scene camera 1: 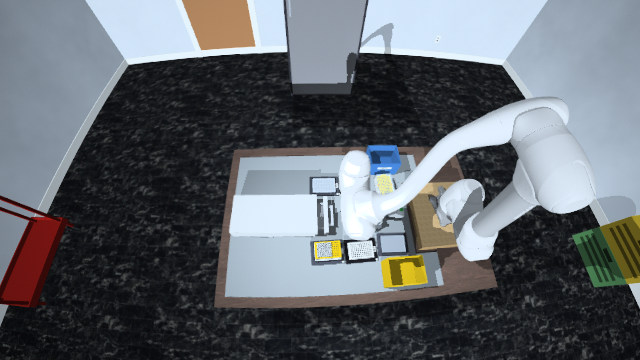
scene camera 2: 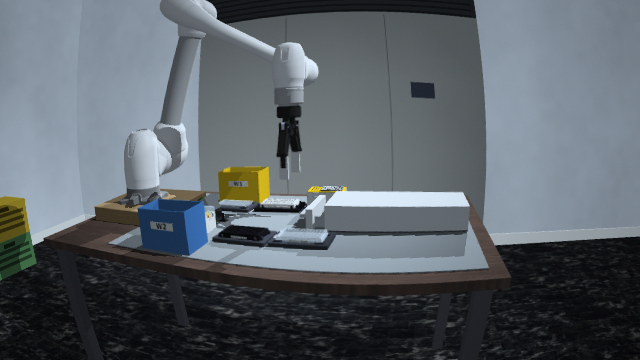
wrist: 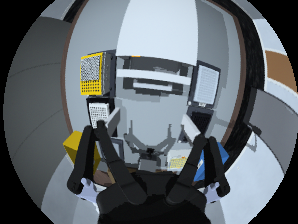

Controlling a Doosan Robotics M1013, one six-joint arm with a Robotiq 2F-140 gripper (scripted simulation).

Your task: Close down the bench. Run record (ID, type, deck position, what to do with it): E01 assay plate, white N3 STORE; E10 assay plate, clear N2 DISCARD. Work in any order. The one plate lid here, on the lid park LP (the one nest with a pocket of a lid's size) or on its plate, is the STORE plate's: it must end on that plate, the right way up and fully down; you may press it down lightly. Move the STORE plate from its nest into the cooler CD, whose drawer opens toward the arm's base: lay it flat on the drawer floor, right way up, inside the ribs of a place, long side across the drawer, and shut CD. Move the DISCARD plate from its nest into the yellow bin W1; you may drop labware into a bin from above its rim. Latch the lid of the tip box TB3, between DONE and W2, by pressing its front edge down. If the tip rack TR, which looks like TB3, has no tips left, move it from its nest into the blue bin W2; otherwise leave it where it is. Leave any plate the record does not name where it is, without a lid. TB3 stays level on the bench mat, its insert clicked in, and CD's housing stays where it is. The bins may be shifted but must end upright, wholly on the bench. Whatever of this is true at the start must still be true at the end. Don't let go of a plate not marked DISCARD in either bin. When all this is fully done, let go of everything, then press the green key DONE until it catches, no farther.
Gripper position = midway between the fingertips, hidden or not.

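There's a pale plate (wrist: pixel 201 89) here, plus a blue bin W2 (scene camera 1: pixel 379 155) and a yellow bin W1 (scene camera 1: pixel 402 271). I can see a white cooler CD in both scene camera 2 (scene camera 2: pixel 347 211) and scene camera 1 (scene camera 1: pixel 252 215). As for my gripper, it's visible at (scene camera 2: pixel 290 175), and the wrist view has it at (wrist: pixel 151 117).
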